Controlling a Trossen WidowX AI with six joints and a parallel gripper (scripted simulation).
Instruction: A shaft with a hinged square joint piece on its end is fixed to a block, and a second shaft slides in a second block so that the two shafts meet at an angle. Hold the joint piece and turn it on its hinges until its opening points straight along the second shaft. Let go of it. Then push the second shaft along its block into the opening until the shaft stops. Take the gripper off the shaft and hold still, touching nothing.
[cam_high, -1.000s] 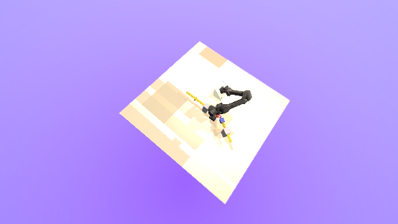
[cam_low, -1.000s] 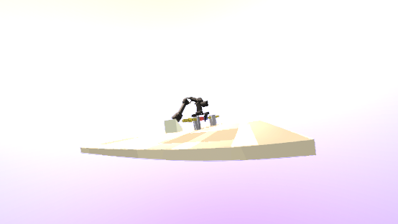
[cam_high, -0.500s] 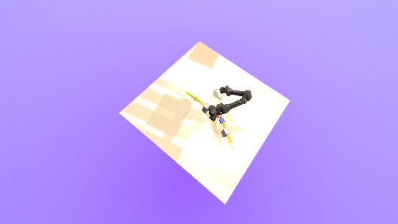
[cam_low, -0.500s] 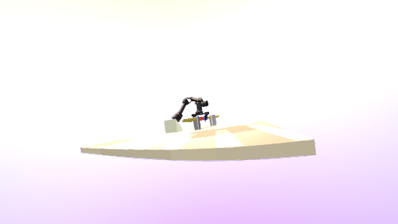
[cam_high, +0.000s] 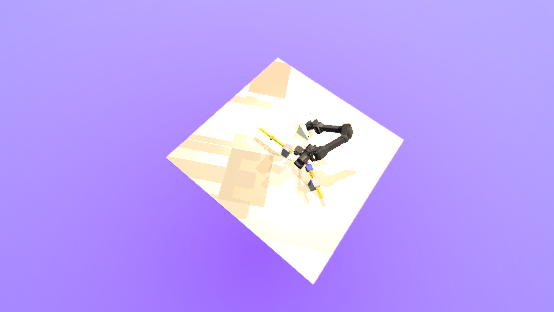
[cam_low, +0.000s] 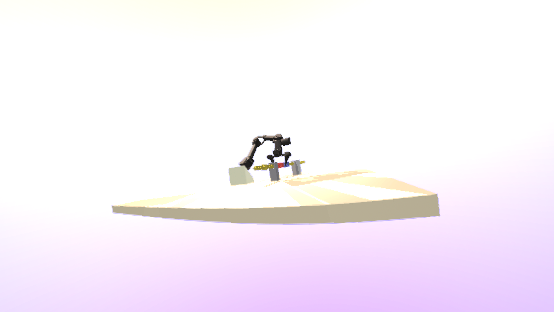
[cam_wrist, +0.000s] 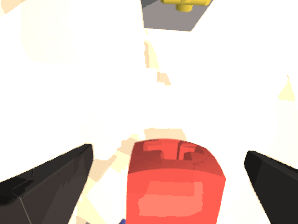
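My gripper tip is 2 cm to the right of the red joint piece and 1 cm below it.
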